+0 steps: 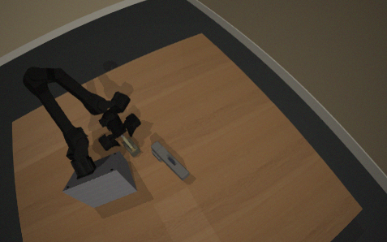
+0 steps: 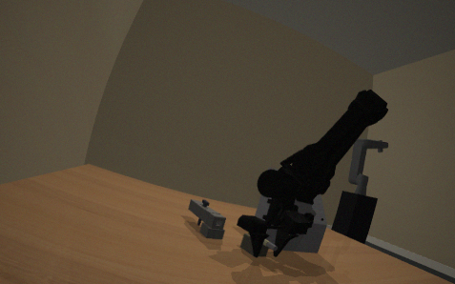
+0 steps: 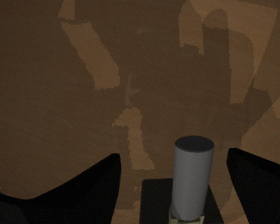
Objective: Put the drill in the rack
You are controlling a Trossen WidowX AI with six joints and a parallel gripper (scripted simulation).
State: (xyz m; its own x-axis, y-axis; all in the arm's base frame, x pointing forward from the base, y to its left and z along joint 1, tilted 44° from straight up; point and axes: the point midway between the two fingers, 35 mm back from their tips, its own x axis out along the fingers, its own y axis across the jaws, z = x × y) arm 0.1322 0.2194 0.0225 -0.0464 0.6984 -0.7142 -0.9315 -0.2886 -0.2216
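Right now the cylindrical drill is 4 cm to the right of my gripper tip, 4 cm above it and 1 cm ahead of it. From my gripper tip the other things lie so: long grey block 18 cm to the right, 15 cm ahead, 3 cm above; blue key 20 cm to the right, 16 cm ahead, 4 cm above; olive-grey rack 5 cm to the right, 2 cm ahead, 1 cm above.
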